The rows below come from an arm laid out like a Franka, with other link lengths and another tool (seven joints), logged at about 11 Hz.
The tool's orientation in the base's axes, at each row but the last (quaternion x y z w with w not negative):
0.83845, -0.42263, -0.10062, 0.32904
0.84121, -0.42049, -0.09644, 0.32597
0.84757, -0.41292, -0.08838, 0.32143
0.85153, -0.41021, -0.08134, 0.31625
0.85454, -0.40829, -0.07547, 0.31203
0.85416, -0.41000, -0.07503, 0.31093
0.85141, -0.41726, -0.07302, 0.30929
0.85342, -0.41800, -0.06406, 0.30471
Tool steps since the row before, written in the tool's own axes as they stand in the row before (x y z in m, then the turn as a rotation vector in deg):
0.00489, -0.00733, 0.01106, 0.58, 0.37, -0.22
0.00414, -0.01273, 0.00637, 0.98, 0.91, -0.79
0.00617, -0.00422, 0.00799, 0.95, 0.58, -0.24
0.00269, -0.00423, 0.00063, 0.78, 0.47, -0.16
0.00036, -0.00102, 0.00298, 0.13, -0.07, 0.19
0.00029, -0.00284, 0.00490, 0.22, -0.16, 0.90
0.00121, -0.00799, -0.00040, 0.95, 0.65, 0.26
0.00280, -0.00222, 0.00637, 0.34, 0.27, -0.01
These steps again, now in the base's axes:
0.00281, -0.00583, -0.01257, 0.22, -0.50, 0.47
0.00802, -0.00064, -0.01245, 0.37, -0.78, 1.29
0.00337, -0.00653, -0.00811, 0.34, -0.87, 0.65
0.00424, -0.00035, -0.00273, 0.27, -0.73, 0.50
-0.00024, -0.00119, -0.00293, 0.06, -0.15, -0.18
0.00017, -0.00118, -0.00554, -0.10, -0.51, -0.78
0.00624, 0.00295, -0.00421, 0.08, -1.14, 0.30
0.00098, -0.00405, -0.00600, 0.04, -0.38, 0.21

